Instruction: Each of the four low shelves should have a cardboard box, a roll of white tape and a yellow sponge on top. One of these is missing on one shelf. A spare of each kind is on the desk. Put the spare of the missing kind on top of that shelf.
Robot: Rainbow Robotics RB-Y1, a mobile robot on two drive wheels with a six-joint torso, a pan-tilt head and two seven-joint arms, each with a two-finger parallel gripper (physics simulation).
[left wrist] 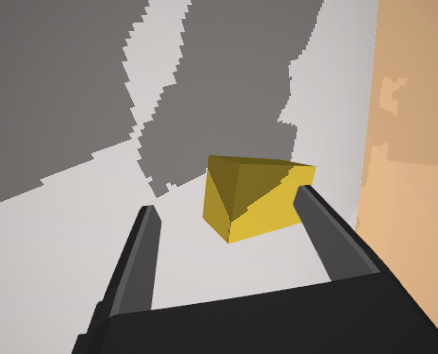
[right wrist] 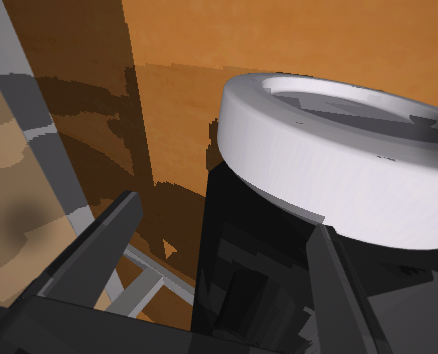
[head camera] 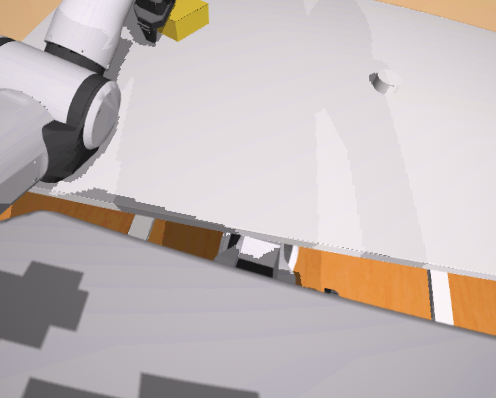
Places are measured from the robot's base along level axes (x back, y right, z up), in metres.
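Pixels of known places: left gripper, fingertip midpoint: (left wrist: 228, 204) (head camera: 162, 17); right gripper, fingertip midpoint: (right wrist: 223, 218).
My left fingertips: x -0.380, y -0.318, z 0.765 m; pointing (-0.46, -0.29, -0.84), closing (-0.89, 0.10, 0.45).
Ahead of a thing's pixels: the offset from my left fingertips to its top centre. Level surfaces: height alone.
The yellow sponge @(dx -0.050, dy +0.021, dz +0.001 m) (head camera: 192, 22) (left wrist: 265, 205) lies on the white desk @(dz -0.044 m) (head camera: 225, 125) (left wrist: 50, 250), near its far edge in the head view. My left gripper (head camera: 151, 41) (left wrist: 228, 204) is open and empty. In the left wrist view its fingers point towards the sponge, and the right-hand fingertip overlaps the sponge's right end. A small white round piece @(dx -0.011, dy +0.473, dz -0.020 m) (head camera: 388, 81), which looks like the roll of tape, sits on the right part of the desk. My right gripper (right wrist: 223, 218) is open and empty, low beside my own base. The cardboard box and the low shelves do not show.
The desk's near edge (head camera: 280, 240) crosses the head view, with orange wooden floor @(dz -0.764 m) (head camera: 380, 285) below it. A large white wheel-like part (right wrist: 320, 175) and black body (right wrist: 245, 230) are close to the right gripper. Grey metal bars (right wrist: 145, 290) stand behind its fingers.
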